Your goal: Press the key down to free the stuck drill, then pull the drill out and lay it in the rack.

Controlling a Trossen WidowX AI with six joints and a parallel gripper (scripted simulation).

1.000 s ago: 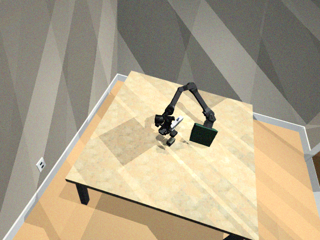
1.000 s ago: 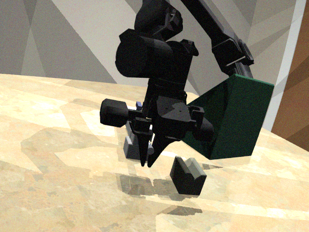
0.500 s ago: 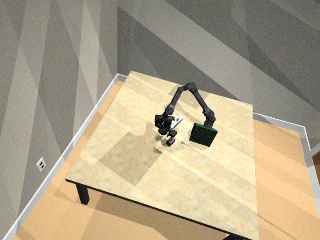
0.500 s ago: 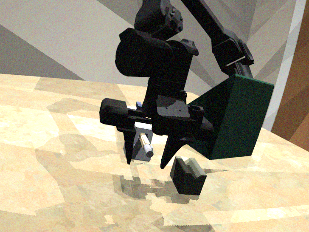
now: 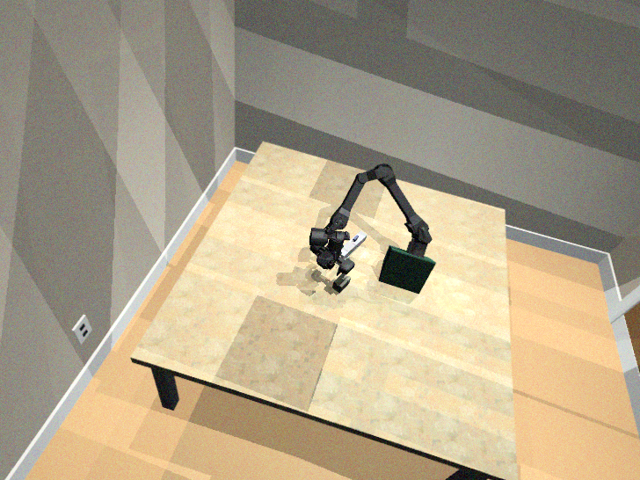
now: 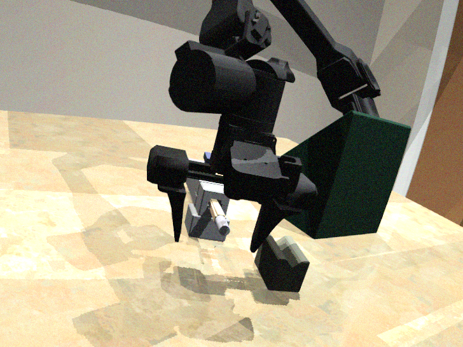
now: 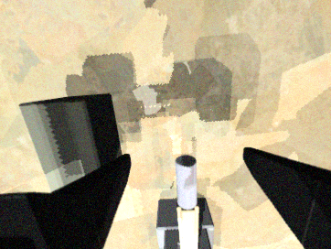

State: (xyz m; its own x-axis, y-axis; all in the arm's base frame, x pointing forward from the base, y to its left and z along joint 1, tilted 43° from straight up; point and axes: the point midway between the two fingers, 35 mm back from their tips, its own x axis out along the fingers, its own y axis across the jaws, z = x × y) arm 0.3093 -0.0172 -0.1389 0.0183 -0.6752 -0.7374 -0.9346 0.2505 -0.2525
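Right now my gripper tip is 20 mm past the drill, 50 mm to the left of it and 30 mm below it. Also, from my gripper tip: grey holder (60 mm behind, 140 mm to the right, 10 mm above); then rack (70 mm behind, 40 mm to the left); then dark key (70 mm behind, 160 mm to the right, 30 mm above).
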